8 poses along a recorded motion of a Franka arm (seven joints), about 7.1 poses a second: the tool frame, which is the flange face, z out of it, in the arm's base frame.
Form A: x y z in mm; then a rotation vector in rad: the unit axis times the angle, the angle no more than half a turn.
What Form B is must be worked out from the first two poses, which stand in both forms.
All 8 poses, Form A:
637 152 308 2.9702 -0.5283 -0.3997
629 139 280 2.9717 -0.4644 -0.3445
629 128 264 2.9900 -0.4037 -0.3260
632 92 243 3.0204 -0.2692 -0.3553
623 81 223 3.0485 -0.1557 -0.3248
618 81 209 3.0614 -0.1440 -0.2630
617 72 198 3.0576 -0.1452 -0.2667
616 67 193 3.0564 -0.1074 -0.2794
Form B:
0.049 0.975 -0.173 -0.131 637 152 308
0.057 0.980 -0.153 -0.114 629 139 280
0.053 0.984 -0.133 -0.107 629 128 264
0.044 0.988 -0.088 -0.116 632 92 243
0.036 0.992 -0.051 -0.106 623 81 223
0.033 0.995 -0.047 -0.085 618 81 209
0.034 0.995 -0.047 -0.087 617 72 198
0.035 0.995 -0.035 -0.091 616 67 193

